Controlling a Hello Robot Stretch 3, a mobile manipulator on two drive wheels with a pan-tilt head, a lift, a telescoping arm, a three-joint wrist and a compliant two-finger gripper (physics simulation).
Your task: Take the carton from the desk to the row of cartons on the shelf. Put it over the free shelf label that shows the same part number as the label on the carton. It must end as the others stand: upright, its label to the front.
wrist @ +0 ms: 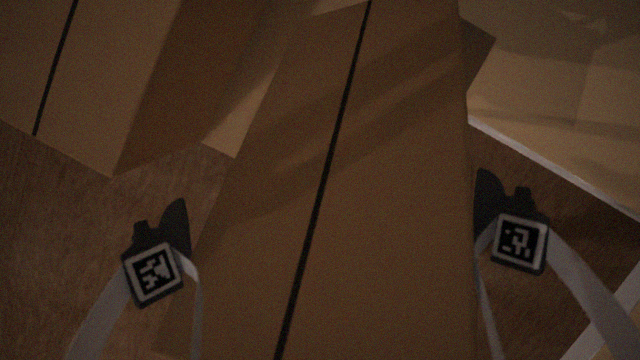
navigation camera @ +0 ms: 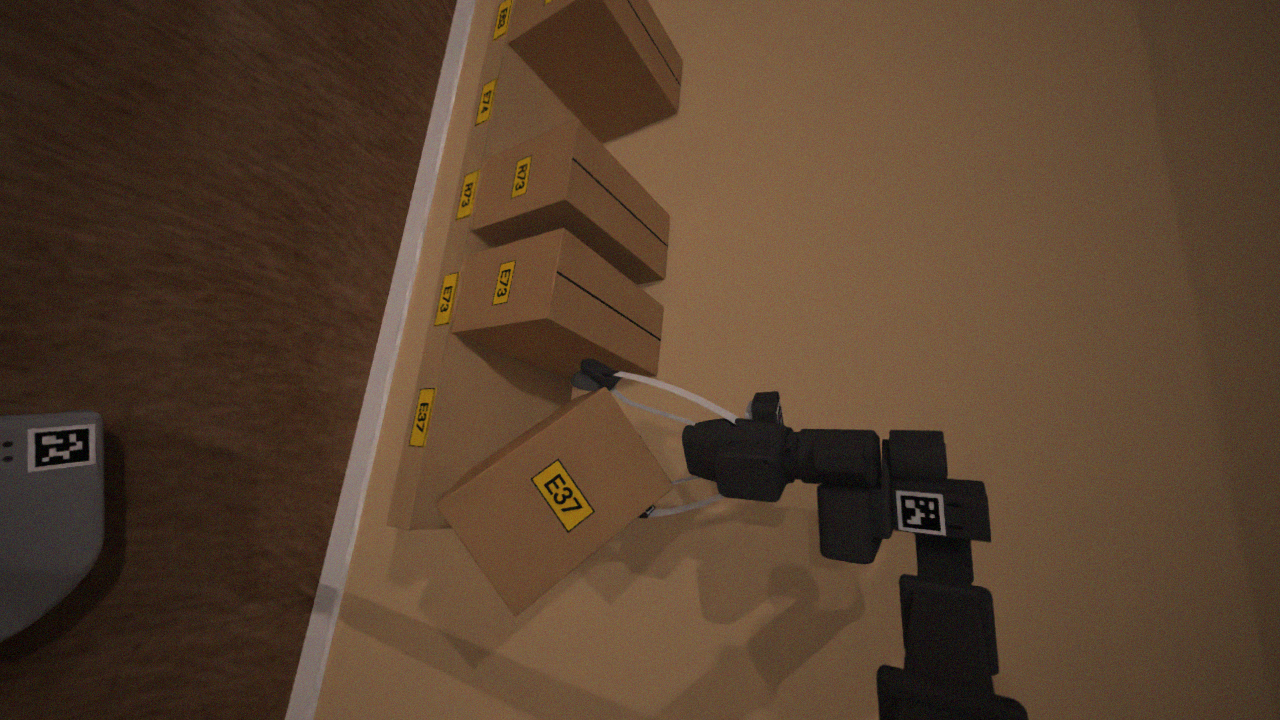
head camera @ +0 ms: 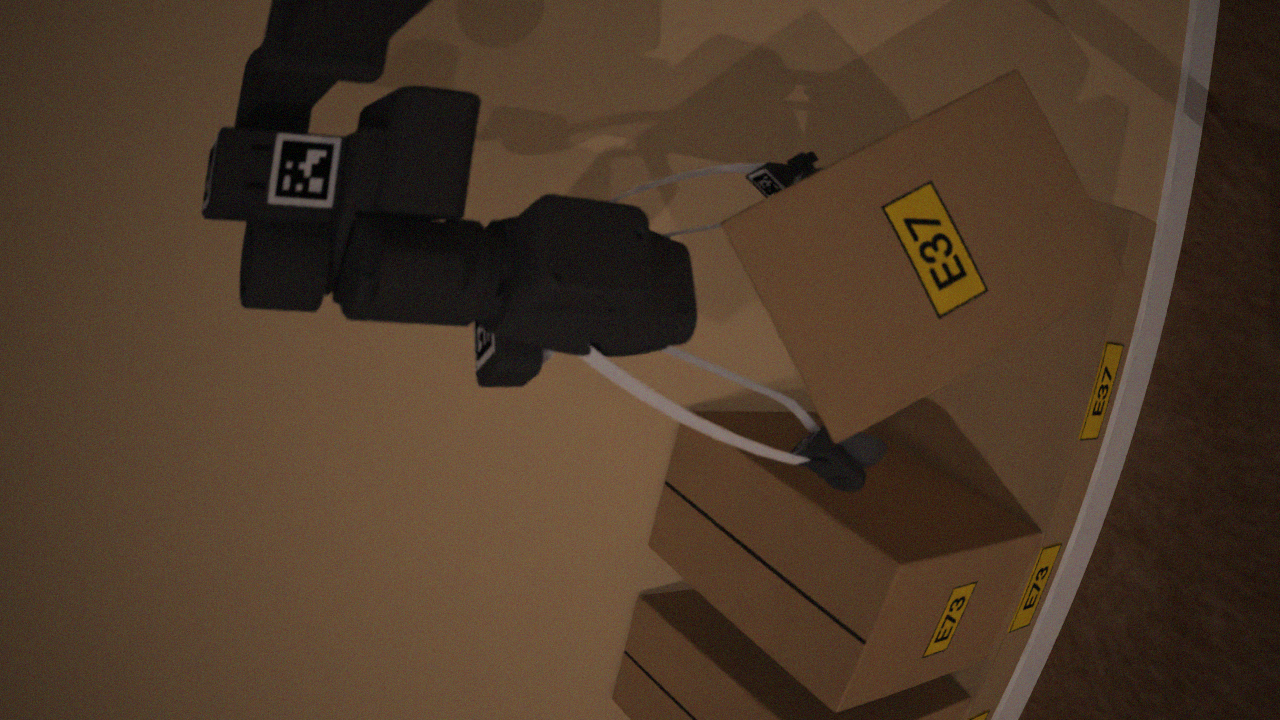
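Places are measured from the robot's base along level axes (x back, y right, z up), in centimetres.
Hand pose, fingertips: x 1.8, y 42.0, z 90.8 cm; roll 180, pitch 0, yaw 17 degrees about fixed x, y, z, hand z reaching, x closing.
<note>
Things, the pixels of their top centre, and the offset from my fingertips. "spot": a spot on its surface instead.
- carton labelled E37, top centre: (head camera: 714,213) (navigation camera: 677,491) dx +3.9, dy -0.9, dz +11.3 cm
- matching shelf label E37, surface spot: (head camera: 1101,391) (navigation camera: 423,417) spot: dx -3.7, dy -5.7, dz -23.0 cm
- E73 carton, top centre: (head camera: 755,556) (navigation camera: 616,311) dx -16.7, dy +11.4, dz -3.6 cm
- R73 carton, top centre: (navigation camera: 627,208) dx -32.3, dy +15.4, dz -3.6 cm
- E74 label, surface spot: (navigation camera: 486,102) spot: dx -51.4, dy +6.8, dz -23.1 cm
The carton labelled E37 (head camera: 859,295) (navigation camera: 572,456) (wrist: 380,200) is held over the shelf, tilted, its label face turned upward to the head and navigation cameras. Its black-seamed side faces the wrist camera. My gripper (head camera: 811,315) (navigation camera: 619,443) (wrist: 333,210) is shut on it, one finger on each side. The matching shelf label E37 (head camera: 1101,391) (navigation camera: 422,417) is on the front strip, with no carton standing behind it. The held carton is behind and to one side of that label. What lies directly under the carton is hidden.
The E73 carton (head camera: 805,573) (navigation camera: 510,304) (wrist: 85,100) stands close beside the finger nearest it. Beyond it stand the R73 carton (navigation camera: 537,183) and another carton (navigation camera: 599,71). An E74 label (navigation camera: 486,102) has no carton. The shelf's white front edge (head camera: 1154,295) (navigation camera: 384,344) borders the dark floor.
</note>
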